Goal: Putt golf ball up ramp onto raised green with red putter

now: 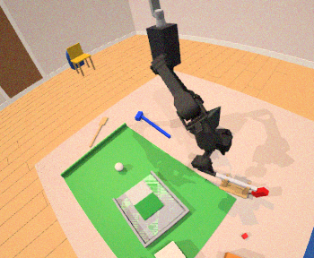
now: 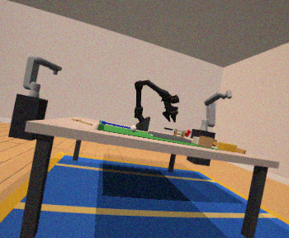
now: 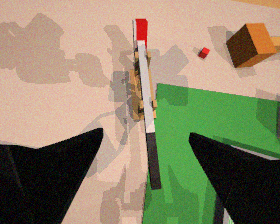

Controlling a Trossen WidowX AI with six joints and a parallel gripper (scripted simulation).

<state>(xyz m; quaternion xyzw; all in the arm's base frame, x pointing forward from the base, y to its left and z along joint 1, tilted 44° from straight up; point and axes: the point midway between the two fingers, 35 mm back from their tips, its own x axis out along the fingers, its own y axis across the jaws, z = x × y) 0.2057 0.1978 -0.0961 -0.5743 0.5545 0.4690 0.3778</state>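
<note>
Now: the blue stick 50 mm behind my gripper tip, 480 mm to the right of it and 110 mm below it. From my gripper tip the other things lie so: wooden rack: 10 mm behind, 90 mm to the left, 90 mm below; white golf ball: 260 mm ahead, 370 mm to the right, 100 mm below; red cube: 120 mm ahead, 230 mm to the left, 120 mm below.
</note>
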